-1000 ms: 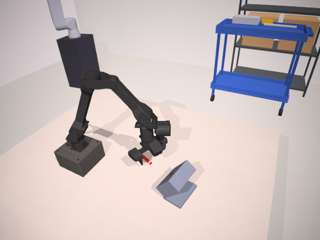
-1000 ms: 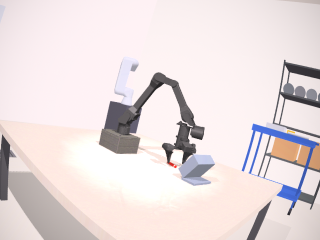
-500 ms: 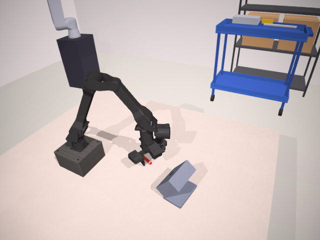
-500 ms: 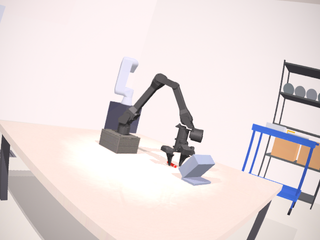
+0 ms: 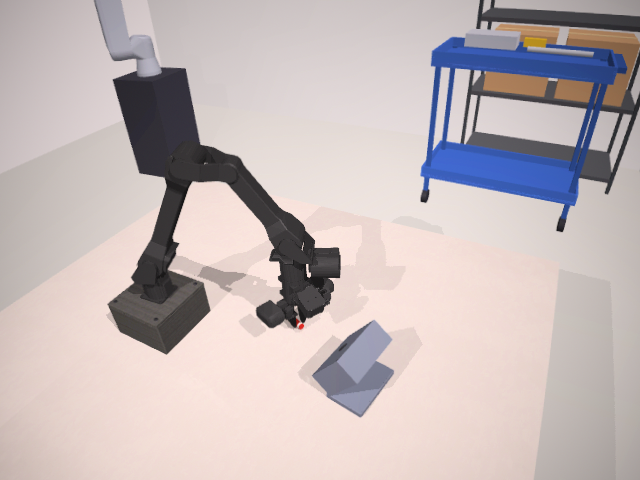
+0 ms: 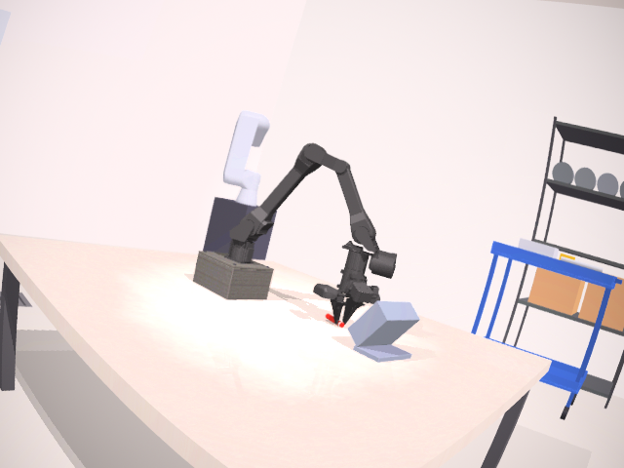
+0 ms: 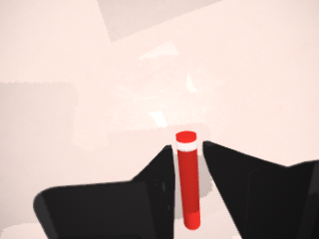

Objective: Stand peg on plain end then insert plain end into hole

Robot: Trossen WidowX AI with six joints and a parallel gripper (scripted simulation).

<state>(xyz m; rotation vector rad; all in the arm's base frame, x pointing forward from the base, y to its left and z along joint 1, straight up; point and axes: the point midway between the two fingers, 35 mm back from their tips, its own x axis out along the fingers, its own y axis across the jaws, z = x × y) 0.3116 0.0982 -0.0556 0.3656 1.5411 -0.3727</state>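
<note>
The red peg lies 10 mm to the left of my gripper tip and 10 mm behind it. Round my gripper tip: grey sloped panel: 170 mm ahead, 100 mm to the right, 70 mm above.
</note>
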